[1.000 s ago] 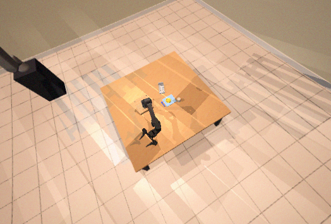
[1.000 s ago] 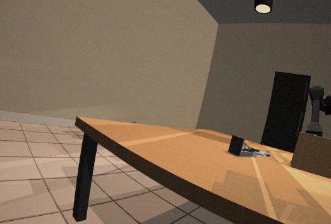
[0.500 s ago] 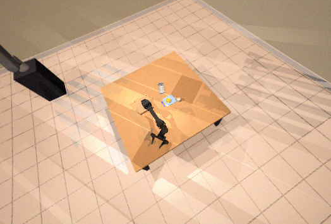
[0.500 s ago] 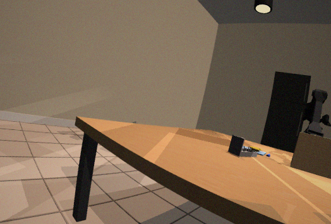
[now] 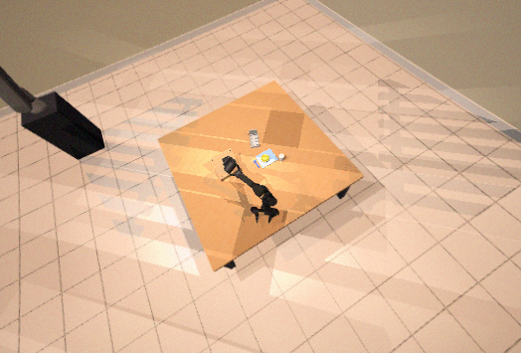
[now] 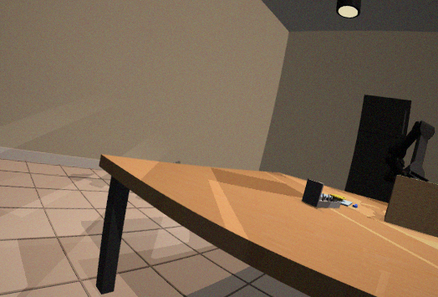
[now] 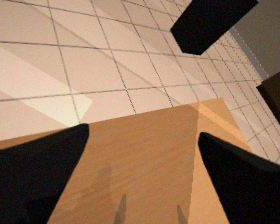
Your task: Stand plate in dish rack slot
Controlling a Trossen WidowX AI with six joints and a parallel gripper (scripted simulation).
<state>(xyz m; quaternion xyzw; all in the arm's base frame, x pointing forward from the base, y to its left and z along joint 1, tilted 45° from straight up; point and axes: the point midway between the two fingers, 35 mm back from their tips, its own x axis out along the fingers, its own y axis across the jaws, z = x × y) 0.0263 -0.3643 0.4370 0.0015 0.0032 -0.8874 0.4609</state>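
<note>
Right now the yellow plate is 280 mm ahead of my gripper tip, 490 mm to the left of it and 130 mm below it. Round my gripper tip: blue spoon (200 mm ahead, 500 mm to the left, 140 mm below); then white cup (400 mm ahead, 420 mm to the left, 120 mm below); then light blue mat (300 mm ahead, 490 mm to the left, 140 mm below).
</note>
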